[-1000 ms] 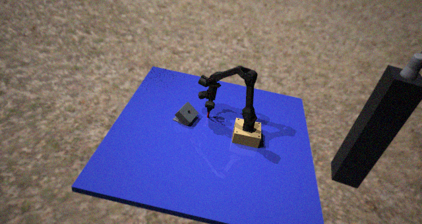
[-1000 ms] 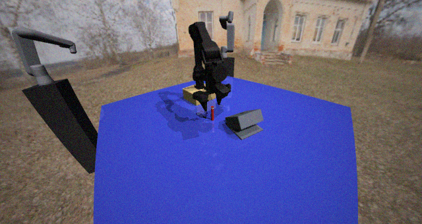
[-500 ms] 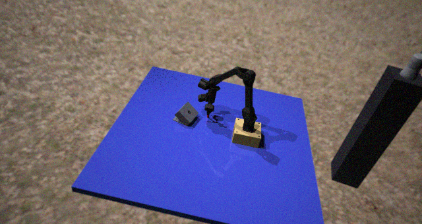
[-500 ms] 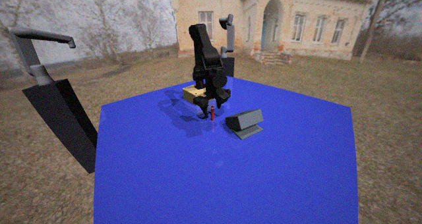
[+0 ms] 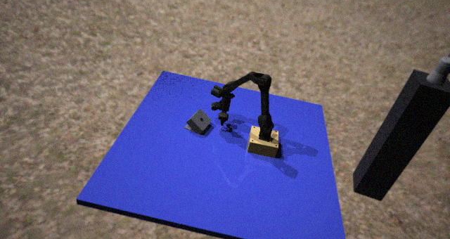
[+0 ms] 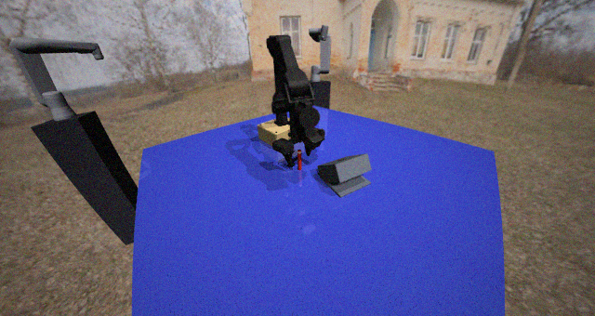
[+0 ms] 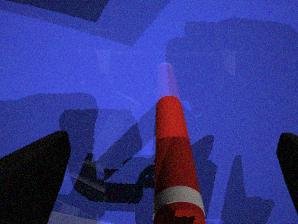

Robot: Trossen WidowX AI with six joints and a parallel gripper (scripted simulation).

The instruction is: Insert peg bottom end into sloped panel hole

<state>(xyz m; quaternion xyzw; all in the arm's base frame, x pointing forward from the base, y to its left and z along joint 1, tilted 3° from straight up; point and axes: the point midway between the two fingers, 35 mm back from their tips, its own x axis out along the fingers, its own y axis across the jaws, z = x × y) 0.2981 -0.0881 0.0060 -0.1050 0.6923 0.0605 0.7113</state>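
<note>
Now: the grey sloped panel 13 cm ahead of my gripper tip and 9 cm to the left of it. Also, from my gripper tip: grey foot plate (14 cm ahead, 9 cm to the left, 4 cm below); then red peg (2 cm above).
</note>
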